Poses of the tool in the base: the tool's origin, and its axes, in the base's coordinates. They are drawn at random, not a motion.
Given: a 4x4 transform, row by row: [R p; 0 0 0 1], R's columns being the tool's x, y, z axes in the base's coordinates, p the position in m. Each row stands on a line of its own.
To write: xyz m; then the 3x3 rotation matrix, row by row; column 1 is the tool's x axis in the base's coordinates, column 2 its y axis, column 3 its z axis. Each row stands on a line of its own. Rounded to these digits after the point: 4 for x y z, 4 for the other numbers.
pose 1, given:
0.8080, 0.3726, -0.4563, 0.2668
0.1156, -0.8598, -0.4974, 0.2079
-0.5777, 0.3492, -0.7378, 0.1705
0, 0, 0, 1
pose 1, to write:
0.2668, 0.2079, 0.1705
0.8080, 0.3726, -0.4563
0.1156, -0.8598, -0.4974
-0.5777, 0.3492, -0.7378

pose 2, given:
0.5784, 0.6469, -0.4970, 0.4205
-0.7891, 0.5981, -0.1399, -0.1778
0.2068, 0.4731, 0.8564, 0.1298
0, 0, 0, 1
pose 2, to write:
0.4205, -0.1778, 0.1298
0.5784, 0.6469, -0.4970
-0.7891, 0.5981, -0.1399
0.2068, 0.4731, 0.8564

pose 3, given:
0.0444, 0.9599, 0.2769, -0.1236
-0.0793, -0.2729, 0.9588, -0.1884
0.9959, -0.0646, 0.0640, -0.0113
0, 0, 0, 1
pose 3, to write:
-0.1236, -0.1884, -0.0113
0.0444, 0.9599, 0.2769
-0.0793, -0.2729, 0.9588
0.9959, -0.0646, 0.0640

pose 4, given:
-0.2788, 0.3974, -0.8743, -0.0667
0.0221, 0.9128, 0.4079, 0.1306
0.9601, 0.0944, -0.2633, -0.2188
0, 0, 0, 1
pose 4, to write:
-0.0667, 0.1306, -0.2188
-0.2788, 0.3974, -0.8743
0.0221, 0.9128, 0.4079
0.9601, 0.0944, -0.2633

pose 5, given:
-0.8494, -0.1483, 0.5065, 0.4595
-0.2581, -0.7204, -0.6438, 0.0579
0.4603, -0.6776, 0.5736, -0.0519
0, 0, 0, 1
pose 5, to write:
0.4595, 0.0579, -0.0519
-0.8494, -0.1483, 0.5065
-0.2581, -0.7204, -0.6438
0.4603, -0.6776, 0.5736

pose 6, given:
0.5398, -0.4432, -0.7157, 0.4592
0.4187, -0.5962, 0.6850, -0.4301
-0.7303, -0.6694, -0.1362, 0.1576
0, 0, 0, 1
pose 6, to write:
0.4592, -0.4301, 0.1576
0.5398, -0.4432, -0.7157
0.4187, -0.5962, 0.6850
-0.7303, -0.6694, -0.1362

